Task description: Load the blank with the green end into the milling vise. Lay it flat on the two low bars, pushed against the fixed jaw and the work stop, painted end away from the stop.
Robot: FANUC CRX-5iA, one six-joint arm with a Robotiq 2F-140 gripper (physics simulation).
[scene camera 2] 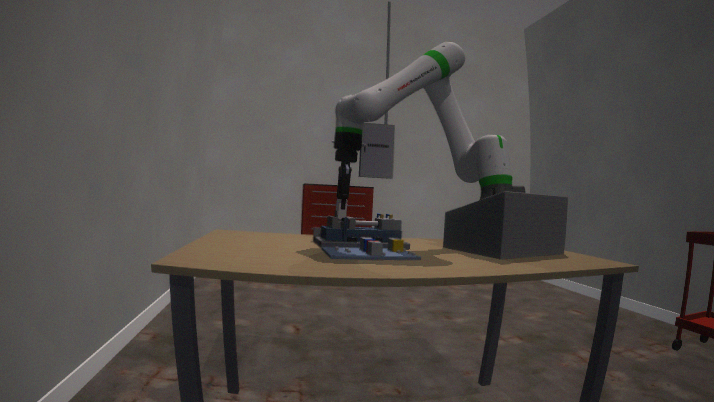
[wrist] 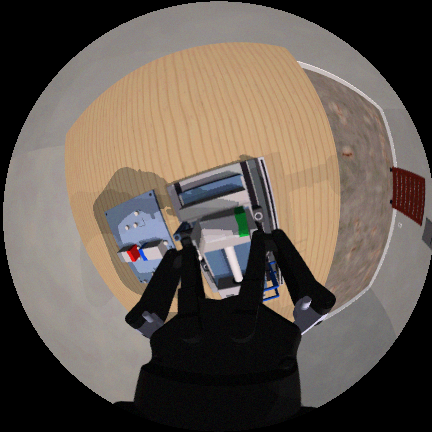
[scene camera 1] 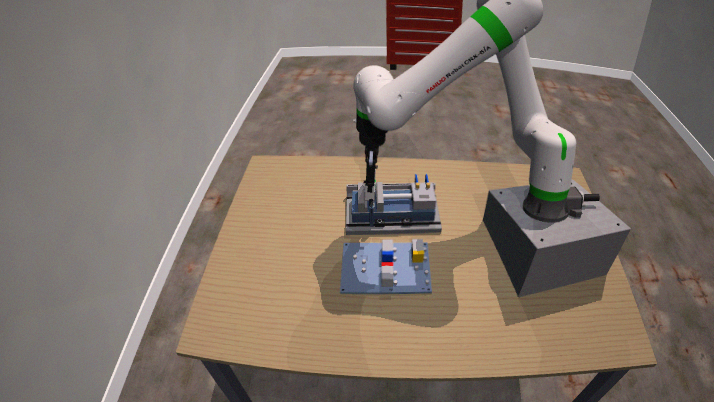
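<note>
The blank with the green end point(wrist: 218, 226) is between the vise jaws in the wrist view, long side along the jaws. Its green end point(wrist: 241, 222) points to the vise's back side, away from the pallet. My gripper point(scene camera 1: 370, 190) point(scene camera 2: 343, 206) point(wrist: 224, 221) points down over the vise point(scene camera 1: 395, 217) point(scene camera 2: 360, 234) and is shut on this blank, one finger at each end. The fixed jaw point(scene camera 1: 361, 201) is on the left in scene camera 1, the moving jaw point(scene camera 1: 380, 197) on the right. The low bars are hidden under the blank. The work stop and any gap there cannot be made out near the finger.
A blue pallet plate point(scene camera 1: 350, 280) point(wrist: 120, 212) with pins lies in front of the vise. It holds a blue-ended blank point(scene camera 1: 387, 256), a red-ended blank point(scene camera 1: 387, 275) and a yellow-ended blank point(scene camera 1: 418, 256). Blue fittings point(scene camera 1: 426, 179) stick up at the vise's right end. The robot's pedestal point(scene camera 1: 565, 255) stands right.
</note>
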